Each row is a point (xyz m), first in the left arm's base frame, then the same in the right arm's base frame.
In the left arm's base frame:
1: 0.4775 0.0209 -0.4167
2: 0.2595 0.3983 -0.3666
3: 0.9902 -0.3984 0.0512
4: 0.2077 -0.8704 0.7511
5: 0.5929 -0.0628 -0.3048
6: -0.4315 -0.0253 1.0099
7: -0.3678 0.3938 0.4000
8: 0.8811 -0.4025 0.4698
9: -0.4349 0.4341 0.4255
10: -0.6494 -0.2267 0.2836
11: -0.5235 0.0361 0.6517
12: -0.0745 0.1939 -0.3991
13: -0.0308 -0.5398 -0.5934
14: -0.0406 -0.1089 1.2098
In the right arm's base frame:
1: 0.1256 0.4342 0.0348
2: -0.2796 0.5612 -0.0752
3: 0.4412 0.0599 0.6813
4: 0.1099 -1.0100 0.4158
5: 0.1854 0.3526 0.1852
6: -0.9357 -0.8802 0.1336
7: -0.9268 -0.1866 -0.1319
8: 0.1925 -0.2575 0.8381
9: -0.9992 -0.2034 -0.1672
10: -0.5275 -0.6258 -0.4862
11: -0.8486 -0.6441 -0.1442
12: -0.2578 0.3176 -0.3827
13: 0.4087 -0.0165 -0.5316
14: -0.7967 -0.9102 0.5573

